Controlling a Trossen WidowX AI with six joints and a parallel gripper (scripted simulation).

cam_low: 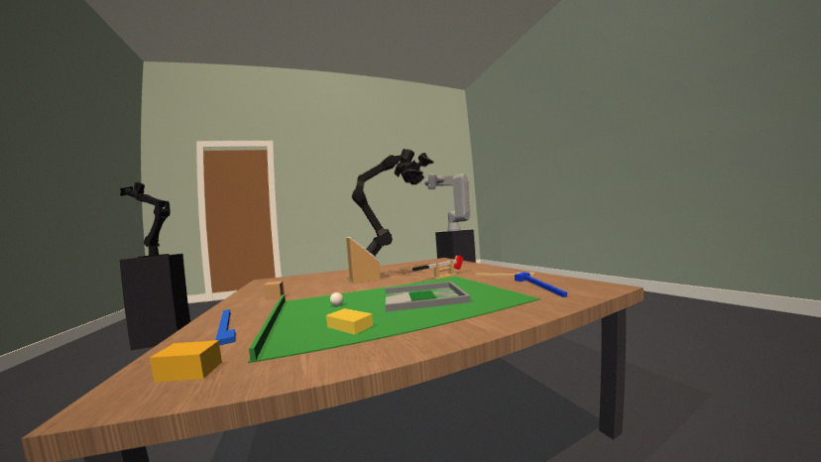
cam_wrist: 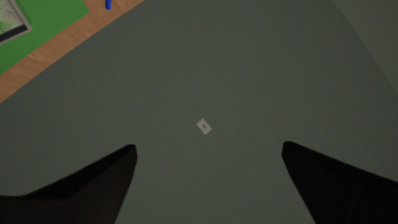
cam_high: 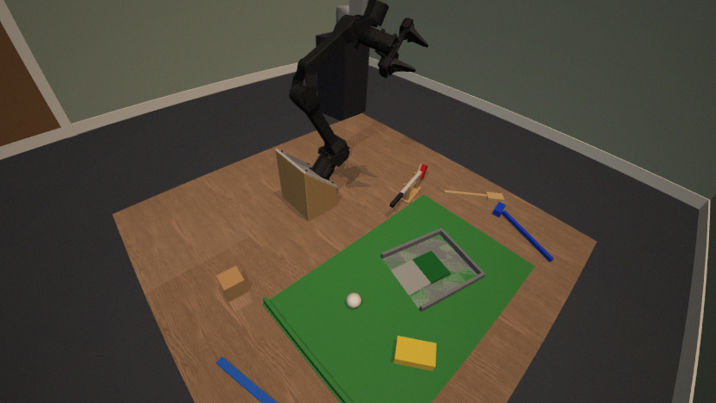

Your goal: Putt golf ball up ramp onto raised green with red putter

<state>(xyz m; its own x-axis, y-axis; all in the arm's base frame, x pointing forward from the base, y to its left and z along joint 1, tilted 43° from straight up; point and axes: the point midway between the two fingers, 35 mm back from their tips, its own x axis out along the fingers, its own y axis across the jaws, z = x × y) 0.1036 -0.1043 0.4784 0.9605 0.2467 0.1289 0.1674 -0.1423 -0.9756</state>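
Now: gripper tip 470 mm above the red putter and 40 mm short of it. Round my gripper tip: green mat: 520 mm below, 350 mm to the right, 280 mm ahead; wooden tool: 520 mm below, 270 mm ahead, 200 mm to the left; wooden stand: 490 mm below, 40 mm ahead, 10 mm to the left.
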